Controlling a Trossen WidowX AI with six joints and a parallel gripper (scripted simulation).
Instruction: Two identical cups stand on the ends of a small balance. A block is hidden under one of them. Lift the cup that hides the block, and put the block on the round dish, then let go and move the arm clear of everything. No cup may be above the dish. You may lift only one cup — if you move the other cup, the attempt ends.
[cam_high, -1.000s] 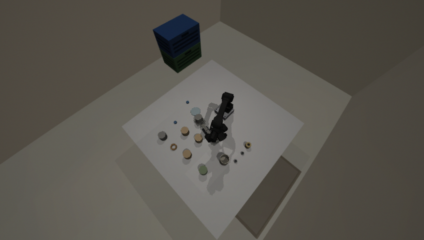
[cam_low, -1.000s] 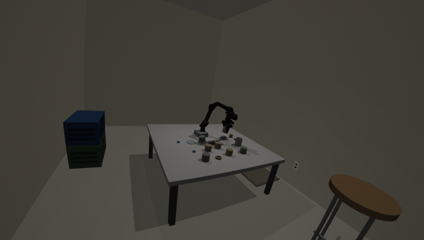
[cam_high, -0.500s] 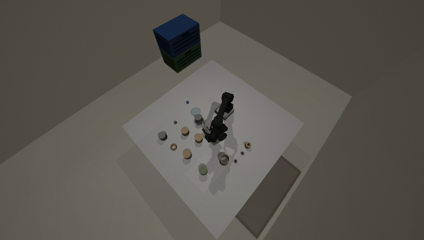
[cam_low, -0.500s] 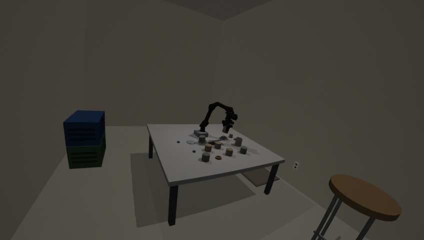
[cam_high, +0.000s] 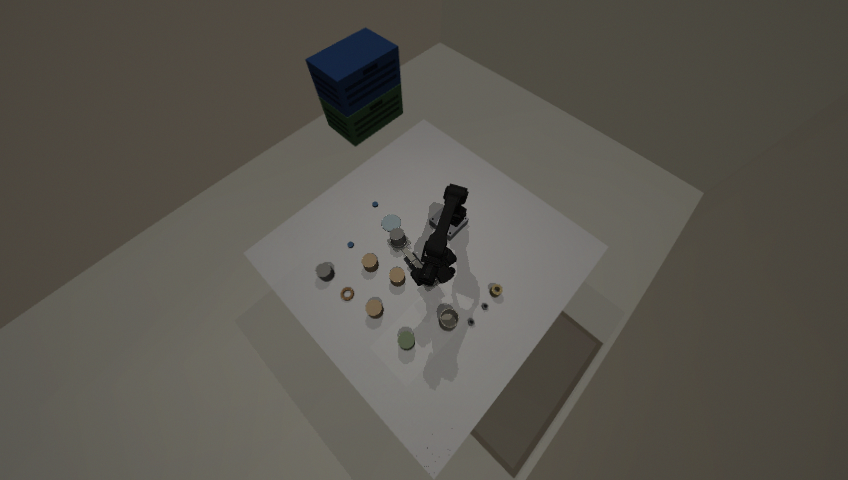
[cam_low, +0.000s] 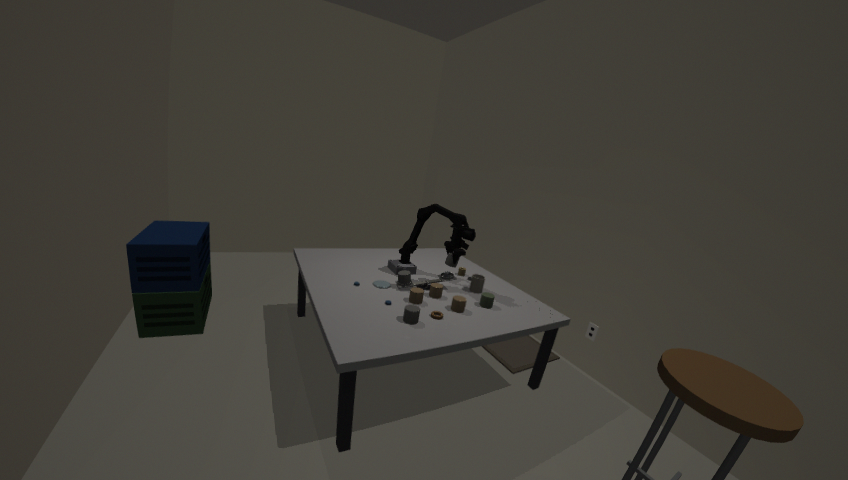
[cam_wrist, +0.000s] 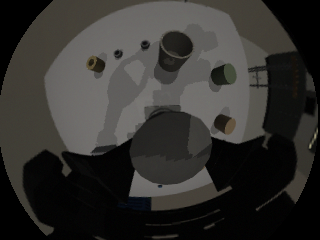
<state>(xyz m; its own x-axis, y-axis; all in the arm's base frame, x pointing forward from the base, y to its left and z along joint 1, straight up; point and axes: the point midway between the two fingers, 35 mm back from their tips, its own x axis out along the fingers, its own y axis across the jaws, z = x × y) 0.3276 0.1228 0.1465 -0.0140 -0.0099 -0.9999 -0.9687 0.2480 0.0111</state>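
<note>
Right now the balance is 14 cm to the right of my gripper tip, 14 cm below it and 3 cm behind it.
</note>
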